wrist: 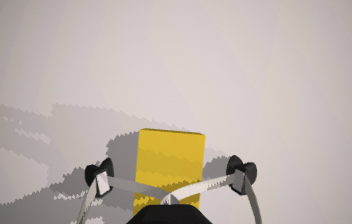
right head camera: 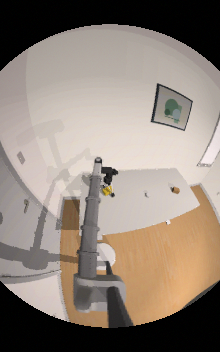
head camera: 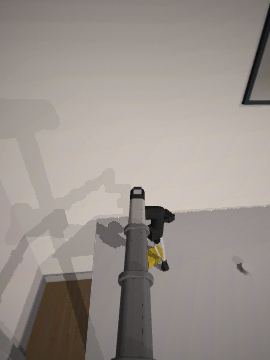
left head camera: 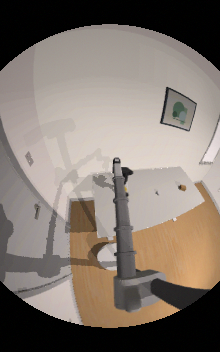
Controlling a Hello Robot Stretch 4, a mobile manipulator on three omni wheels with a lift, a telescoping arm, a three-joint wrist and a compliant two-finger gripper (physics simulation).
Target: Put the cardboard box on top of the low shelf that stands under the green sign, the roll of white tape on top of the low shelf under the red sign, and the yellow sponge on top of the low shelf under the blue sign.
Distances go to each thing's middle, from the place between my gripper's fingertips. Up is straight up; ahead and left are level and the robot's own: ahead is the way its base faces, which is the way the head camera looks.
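Scene:
The yellow sponge (wrist: 169, 160) is 1 cm to the left of my hand and 2 cm higher than it. There's also a framed picture with green shapes (right head camera: 171, 108), and that one's 44 cm ahead of my hand, 70 cm to the right of it and 89 cm above it.

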